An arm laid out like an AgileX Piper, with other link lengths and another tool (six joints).
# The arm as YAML. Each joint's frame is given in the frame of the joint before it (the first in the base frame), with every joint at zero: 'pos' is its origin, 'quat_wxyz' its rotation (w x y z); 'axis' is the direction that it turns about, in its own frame. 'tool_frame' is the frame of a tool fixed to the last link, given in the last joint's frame.
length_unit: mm
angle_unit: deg
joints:
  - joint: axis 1
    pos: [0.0, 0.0, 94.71]
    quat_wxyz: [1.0, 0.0, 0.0, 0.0]
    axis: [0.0, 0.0, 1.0]
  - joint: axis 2
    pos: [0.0, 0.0, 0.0]
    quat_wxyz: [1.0, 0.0, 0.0, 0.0]
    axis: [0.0, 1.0, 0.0]
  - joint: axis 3
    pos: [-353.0, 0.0, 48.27]
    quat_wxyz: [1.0, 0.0, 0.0, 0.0]
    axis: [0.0, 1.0, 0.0]
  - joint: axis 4
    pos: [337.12, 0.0, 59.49]
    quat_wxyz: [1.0, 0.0, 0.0, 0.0]
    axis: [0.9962, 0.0, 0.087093]
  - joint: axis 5
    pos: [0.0, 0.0, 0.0]
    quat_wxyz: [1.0, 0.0, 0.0, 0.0]
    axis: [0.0, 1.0, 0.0]
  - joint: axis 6
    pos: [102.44, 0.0, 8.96]
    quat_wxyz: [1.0, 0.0, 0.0, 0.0]
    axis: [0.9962, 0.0, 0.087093]
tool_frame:
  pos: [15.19, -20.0, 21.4]
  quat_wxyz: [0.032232, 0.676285, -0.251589, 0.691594]
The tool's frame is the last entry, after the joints.
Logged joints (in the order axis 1, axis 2, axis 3, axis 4, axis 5, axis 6), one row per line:
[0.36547, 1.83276, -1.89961, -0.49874, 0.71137, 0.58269]
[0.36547, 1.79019, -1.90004, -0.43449, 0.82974, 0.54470]
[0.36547, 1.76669, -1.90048, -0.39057, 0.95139, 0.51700]
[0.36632, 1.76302, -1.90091, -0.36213, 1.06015, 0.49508]
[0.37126, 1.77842, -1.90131, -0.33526, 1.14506, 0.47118]
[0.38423, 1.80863, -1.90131, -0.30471, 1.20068, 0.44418]
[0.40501, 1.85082, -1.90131, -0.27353, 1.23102, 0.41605]
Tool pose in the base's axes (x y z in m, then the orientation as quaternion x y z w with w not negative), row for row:
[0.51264, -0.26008, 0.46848, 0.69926, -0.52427, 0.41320, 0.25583]
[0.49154, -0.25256, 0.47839, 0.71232, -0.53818, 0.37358, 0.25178]
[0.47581, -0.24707, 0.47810, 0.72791, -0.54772, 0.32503, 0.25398]
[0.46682, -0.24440, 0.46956, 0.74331, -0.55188, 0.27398, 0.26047]
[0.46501, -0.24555, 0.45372, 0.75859, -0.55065, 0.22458, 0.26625]
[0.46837, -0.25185, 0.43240, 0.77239, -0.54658, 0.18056, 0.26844]
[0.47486, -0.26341, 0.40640, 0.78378, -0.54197, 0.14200, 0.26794]
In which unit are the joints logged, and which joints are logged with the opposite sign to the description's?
The joints are logged in radians. Opposite sign: axis 1.
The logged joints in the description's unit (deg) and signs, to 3 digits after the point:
[-20.940, 105.009, -108.840, -28.576, 40.758, 33.386]
[-20.940, 102.570, -108.864, -24.894, 47.541, 31.209]
[-20.940, 101.224, -108.889, -22.378, 54.511, 29.622]
[-20.989, 101.014, -108.914, -20.749, 60.742, 28.366]
[-21.272, 101.896, -108.937, -19.209, 65.607, 26.997]
[-22.015, 103.627, -108.937, -17.459, 68.794, 25.450]
[-23.205, 106.044, -108.937, -15.672, 70.532, 23.838]

